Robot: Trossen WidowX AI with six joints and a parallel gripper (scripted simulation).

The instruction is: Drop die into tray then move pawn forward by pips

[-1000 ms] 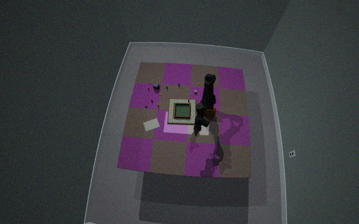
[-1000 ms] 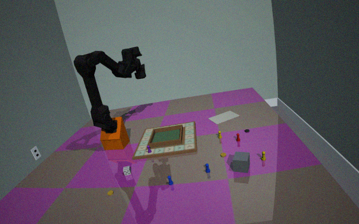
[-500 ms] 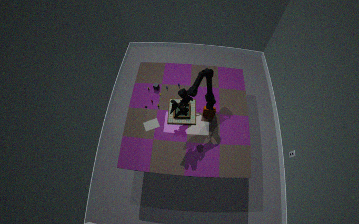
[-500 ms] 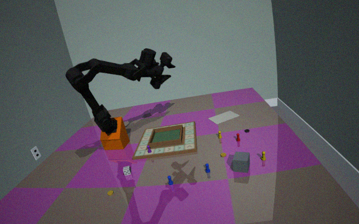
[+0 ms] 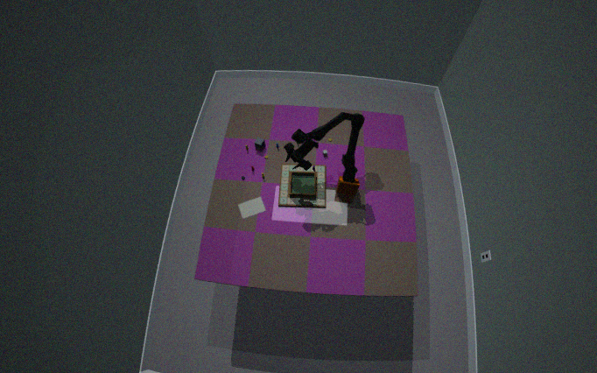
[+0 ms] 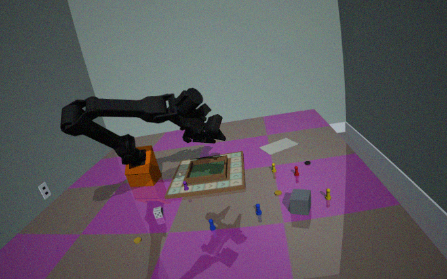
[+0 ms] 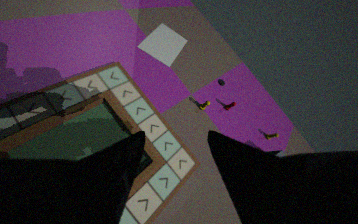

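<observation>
My gripper tip is now 200 mm past the white die, 210 mm to the left of it and 140 mm above it. The rest, counted from my gripper tip: purple pawn: 140 mm behind, 80 mm to the right, 120 mm below; red pawn: 250 mm ahead, 20 mm to the right, 140 mm below; white card: 200 mm ahead, 240 mm to the left, 150 mm below.
</observation>
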